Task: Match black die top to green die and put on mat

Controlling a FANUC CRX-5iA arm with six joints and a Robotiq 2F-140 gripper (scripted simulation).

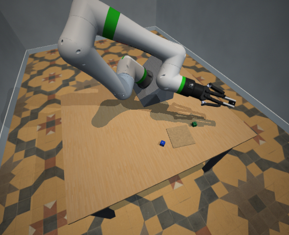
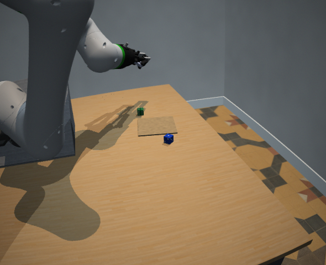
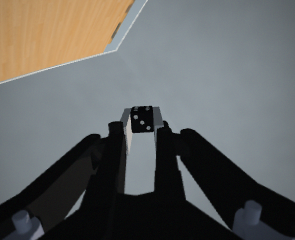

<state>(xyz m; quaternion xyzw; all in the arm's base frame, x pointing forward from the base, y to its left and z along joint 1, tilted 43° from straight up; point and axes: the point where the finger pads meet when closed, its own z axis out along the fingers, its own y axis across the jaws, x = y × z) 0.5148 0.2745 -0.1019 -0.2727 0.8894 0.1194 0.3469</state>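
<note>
My hand is 2 cm to the right of the black die, 1 cm short of it and 1 cm above it. The rest, counted from my hand: green die (20 cm below, 12 cm to the right, 5 cm behind); tan mat (25 cm to the right, 21 cm below, 2 cm behind); blue die (38 cm to the right, 20 cm below, 1 cm behind).
</note>
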